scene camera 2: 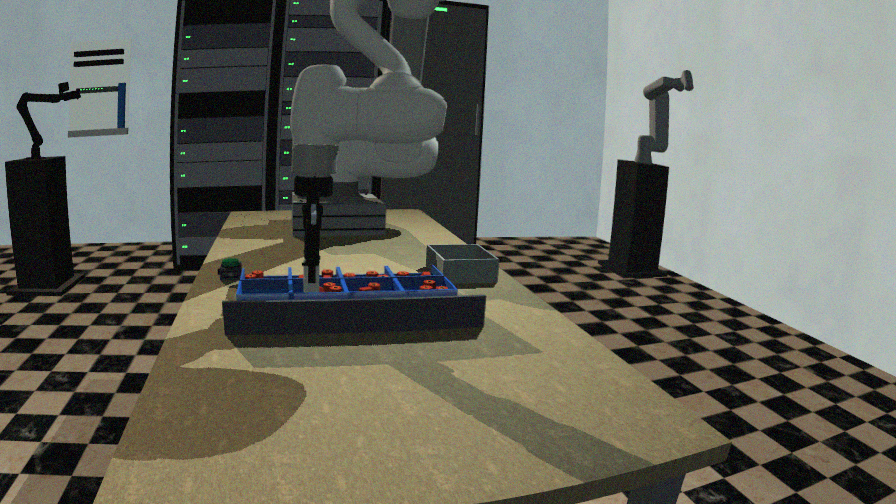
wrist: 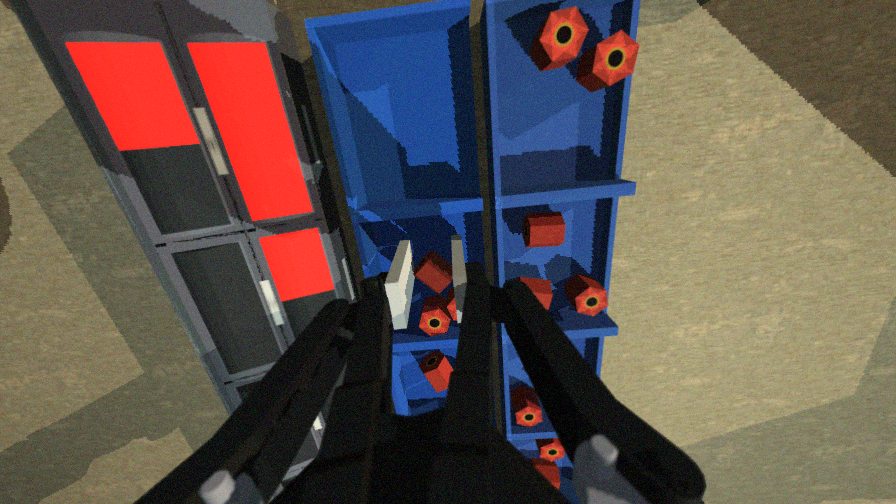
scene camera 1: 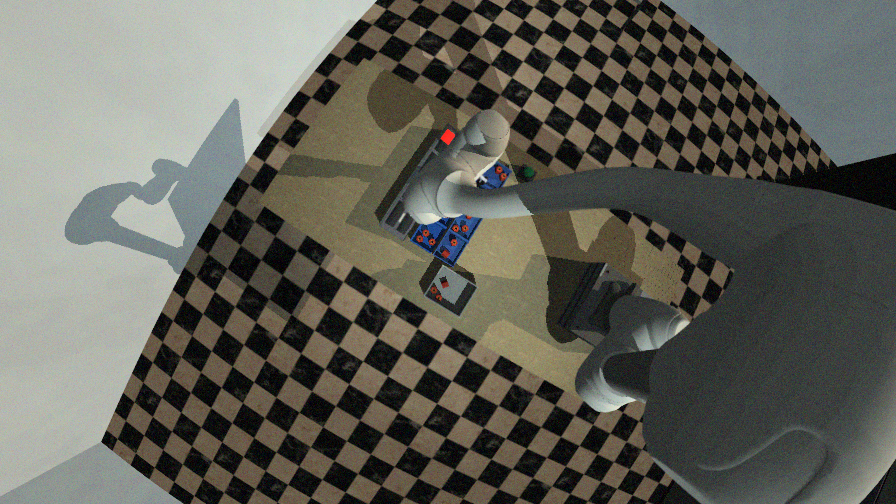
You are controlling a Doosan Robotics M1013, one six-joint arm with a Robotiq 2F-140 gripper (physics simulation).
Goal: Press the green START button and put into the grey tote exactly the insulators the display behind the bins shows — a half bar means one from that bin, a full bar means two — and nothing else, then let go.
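Observation:
The blue bins (wrist: 488, 206) hold red hexagonal insulators in most compartments; the far left compartment looks empty. My gripper (wrist: 429, 282) is lowered into a near-left compartment. Its two pads sit tight on either side of a red insulator (wrist: 433, 272), with another insulator (wrist: 434, 319) just below it. In scene camera 2, the gripper (scene camera 2: 311, 283) reaches straight down into the bins (scene camera 2: 344, 285). The display (wrist: 206, 156) shows one half red bar (wrist: 131, 94), one full bar (wrist: 250, 125) and another half bar (wrist: 295, 263). The grey tote (scene camera 1: 449, 288) holds a few insulators. The green button (scene camera 1: 528, 171) stands beside the bins.
The tote (scene camera 2: 462, 263) stands at the right end of the bins and the button (scene camera 2: 230, 264) at the left end. The display's dark back (scene camera 2: 354, 313) fronts the bins. My arm's base (scene camera 1: 595, 307) sits on the table. Server racks (scene camera 2: 250, 125) stand behind it.

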